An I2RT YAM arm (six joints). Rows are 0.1 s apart.
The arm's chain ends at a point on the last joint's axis. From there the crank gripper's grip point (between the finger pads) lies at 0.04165 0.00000 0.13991 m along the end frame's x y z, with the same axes.
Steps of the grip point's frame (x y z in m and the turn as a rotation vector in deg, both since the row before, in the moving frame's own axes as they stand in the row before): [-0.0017, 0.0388, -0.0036, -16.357, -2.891, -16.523]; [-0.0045, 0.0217, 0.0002, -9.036, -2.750, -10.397]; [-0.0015, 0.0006, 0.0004, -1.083, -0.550, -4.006]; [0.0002, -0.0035, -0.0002, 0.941, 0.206, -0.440]
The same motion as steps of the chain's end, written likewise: [0.0012, 0.0103, -0.0015, -16.357, -2.891, -16.523]; [0.0009, 0.0066, -0.0005, -9.036, -2.750, -10.397]; [-0.0001, 0.0008, 0.0000, -1.083, -0.550, -4.006]; [-0.0003, -0.0009, 0.0000, 0.941, 0.206, -0.440]
